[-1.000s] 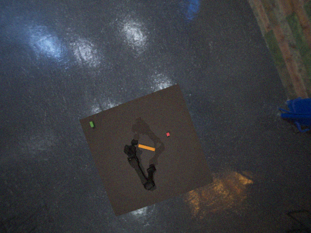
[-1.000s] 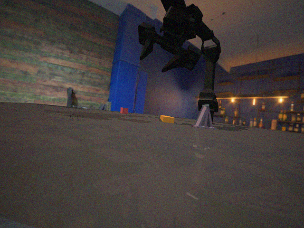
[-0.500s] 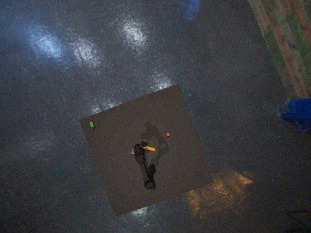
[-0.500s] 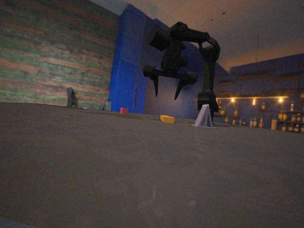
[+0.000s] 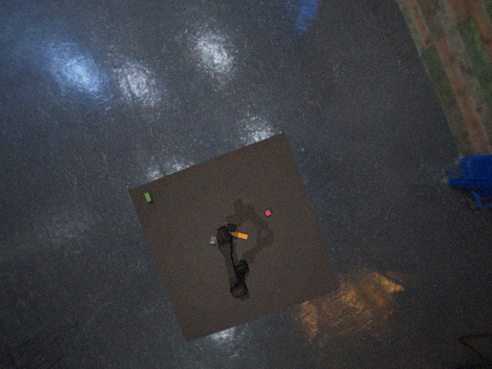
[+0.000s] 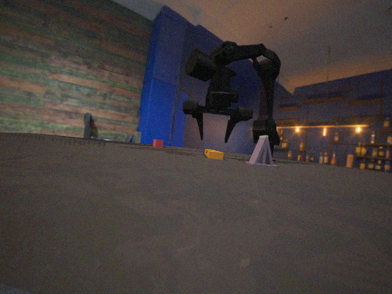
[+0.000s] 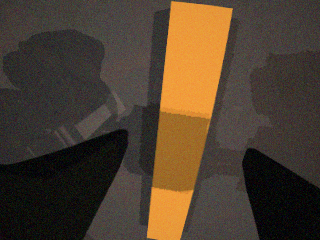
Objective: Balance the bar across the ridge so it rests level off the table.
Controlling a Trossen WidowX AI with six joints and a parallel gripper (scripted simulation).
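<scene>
Right now the yellow bar is 3 cm below my gripper tip, 2 cm to the right of it and 2 cm behind it. The rest, counted from my gripper tip: red block 32 cm to the right, 5 cm ahead, 3 cm below; then green block 50 cm to the left, 47 cm ahead, 3 cm below.
</scene>
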